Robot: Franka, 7 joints.
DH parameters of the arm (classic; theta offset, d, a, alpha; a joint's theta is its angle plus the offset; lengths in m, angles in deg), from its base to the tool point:
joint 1: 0 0.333 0 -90
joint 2: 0 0 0 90
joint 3: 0 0.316 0.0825 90
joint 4: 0 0 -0.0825 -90
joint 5: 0 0.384 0 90
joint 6: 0 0 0.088 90
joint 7: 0 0.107 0 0
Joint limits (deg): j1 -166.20..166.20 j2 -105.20..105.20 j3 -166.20..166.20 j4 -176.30..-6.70 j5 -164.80..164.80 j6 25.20..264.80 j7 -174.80..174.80
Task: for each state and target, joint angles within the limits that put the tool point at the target. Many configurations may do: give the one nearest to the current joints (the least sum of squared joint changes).
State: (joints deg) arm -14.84 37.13 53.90 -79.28 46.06 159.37 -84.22
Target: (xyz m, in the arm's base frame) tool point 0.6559 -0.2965 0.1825
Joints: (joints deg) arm -43.55 50.57 27.13 -90.38 48.62 162.55 -84.22
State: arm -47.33 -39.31 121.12 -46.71 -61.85 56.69 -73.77
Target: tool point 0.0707 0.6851 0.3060
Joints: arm -60.82 -68.48 134.62 -62.33 -56.48 62.57 -73.77
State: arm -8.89 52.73 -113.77 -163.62 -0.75 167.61 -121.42
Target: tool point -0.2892 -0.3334 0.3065
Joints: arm -30.05 45.05 -95.70 -153.65 -3.03 165.75 -121.42
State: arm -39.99 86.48 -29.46 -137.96 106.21 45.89 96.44
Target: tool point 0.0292 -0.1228 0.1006
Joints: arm -41.37 68.50 -44.70 -168.76 92.00 26.96 96.44
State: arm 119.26 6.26 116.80 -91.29 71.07 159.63 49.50
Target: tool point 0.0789 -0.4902 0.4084
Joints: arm 141.66 12.40 140.88 -137.25 73.37 151.24 49.50
